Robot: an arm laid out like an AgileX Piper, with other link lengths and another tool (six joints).
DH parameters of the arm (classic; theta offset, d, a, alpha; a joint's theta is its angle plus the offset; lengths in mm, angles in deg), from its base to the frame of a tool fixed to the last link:
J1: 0 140.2 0 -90
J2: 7.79 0 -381.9 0
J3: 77.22 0 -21.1 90
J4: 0 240.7 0 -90
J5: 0 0 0 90
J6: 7.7 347.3 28.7 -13
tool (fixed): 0 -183.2 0 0
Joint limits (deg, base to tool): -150..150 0..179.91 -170..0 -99.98..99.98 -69.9..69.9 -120..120
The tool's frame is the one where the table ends.
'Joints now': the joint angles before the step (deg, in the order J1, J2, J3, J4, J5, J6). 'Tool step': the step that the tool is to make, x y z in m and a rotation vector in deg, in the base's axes. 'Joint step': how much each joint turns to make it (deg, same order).
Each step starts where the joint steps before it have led.
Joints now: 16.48, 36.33, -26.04, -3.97, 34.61, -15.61
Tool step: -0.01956, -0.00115, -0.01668, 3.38, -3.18, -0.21
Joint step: -0.01, -6.21, 4.25, 2.16, -2.05, 0.23
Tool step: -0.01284, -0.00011, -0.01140, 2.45, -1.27, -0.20
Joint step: 0.01, -4.01, 2.19, 1.79, -0.09, 0.24
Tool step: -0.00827, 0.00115, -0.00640, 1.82, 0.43, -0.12
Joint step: 0.00, -2.01, 0.58, 1.69, 1.33, 0.21
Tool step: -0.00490, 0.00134, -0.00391, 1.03, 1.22, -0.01
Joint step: 0.00, -0.66, 0.02, 1.22, 1.51, 0.14
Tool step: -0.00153, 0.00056, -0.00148, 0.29, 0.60, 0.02
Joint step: 0.00, -0.08, 0.00, 0.43, 0.57, 0.02
